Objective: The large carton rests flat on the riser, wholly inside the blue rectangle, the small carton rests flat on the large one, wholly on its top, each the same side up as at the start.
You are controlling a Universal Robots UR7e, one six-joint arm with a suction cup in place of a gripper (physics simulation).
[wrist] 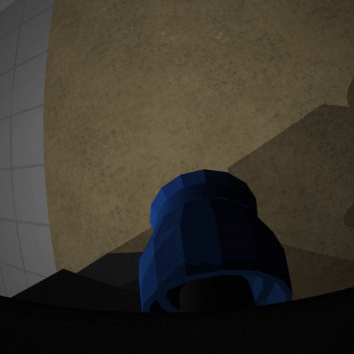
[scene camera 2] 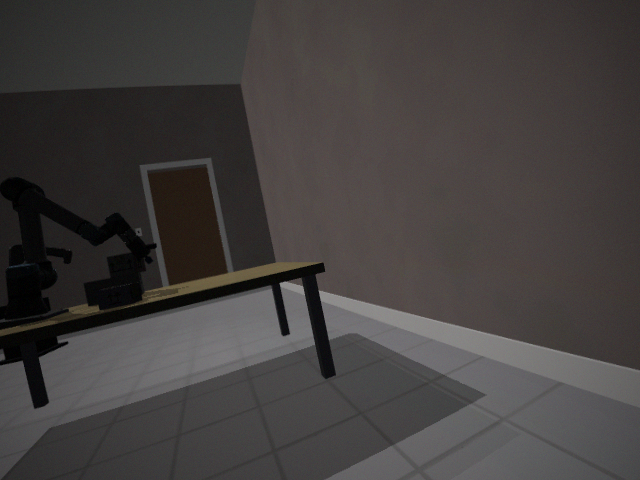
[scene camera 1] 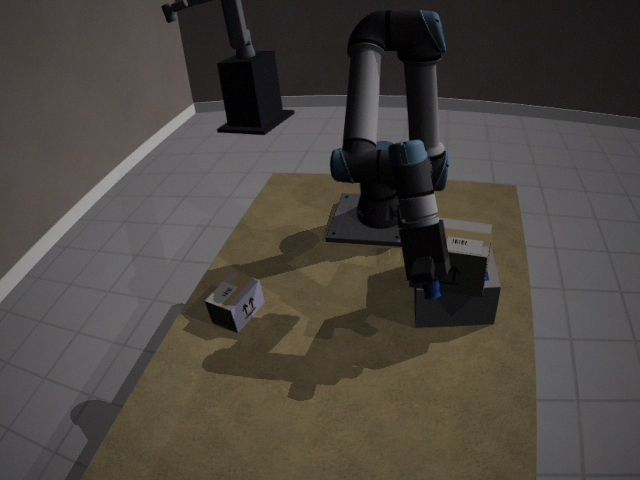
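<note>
The large carton (scene camera 1: 467,263) (scene camera 2: 118,262) stands upright on the grey riser (scene camera 1: 426,312) (scene camera 2: 121,295), its label and tape on top and an arrow on its front pointing up. A bit of blue marking (scene camera 1: 486,276) shows at the carton's right side; the arm hides its left part, so I cannot tell whether it is wholly inside the rectangle. The small carton (scene camera 1: 235,302) sits on the table at the left, label up, arrows pointing up. My suction gripper (scene camera 1: 432,290) (scene camera 2: 148,259) (wrist: 204,185) is tilted in front of the large carton, with nothing on its blue cup.
The table (scene camera 1: 413,413) (scene camera 2: 217,281) carries the arm's base plate (scene camera 1: 346,232) behind the cartons. The small carton is near the table's left edge. Another arm on a dark pedestal (scene camera 1: 240,95) stands on the floor behind. Dark, unclear shapes show at the wrist view's lower left.
</note>
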